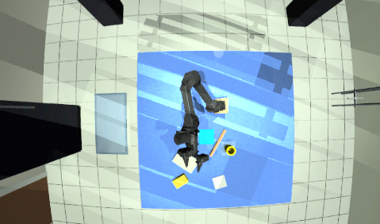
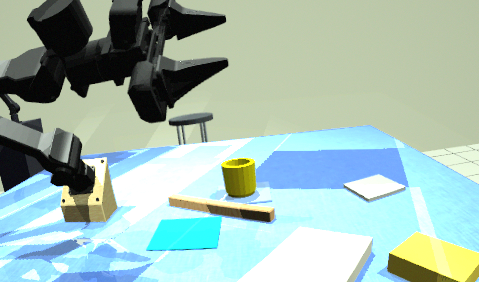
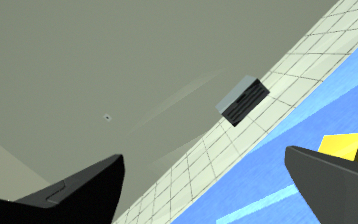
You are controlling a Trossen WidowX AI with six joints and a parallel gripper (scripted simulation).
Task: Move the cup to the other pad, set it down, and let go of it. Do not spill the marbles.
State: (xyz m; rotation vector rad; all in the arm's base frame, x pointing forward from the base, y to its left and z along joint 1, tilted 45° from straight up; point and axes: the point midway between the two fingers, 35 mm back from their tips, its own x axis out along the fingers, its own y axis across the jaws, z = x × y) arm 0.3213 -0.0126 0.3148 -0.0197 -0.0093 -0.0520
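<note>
Right now my gripper tip is 30 cm to the right of the yellow cup, 27 cm above it and 1 cm past it. From my gripper tip the other things lie so: yellow block 29 cm below, 23 cm ahead, 10 cm to the right; wooden bar 30 cm below, 21 cm to the left, 6 cm behind; bright cyan pad 31 cm below, 13 cm to the left, 11 cm behind.
</note>
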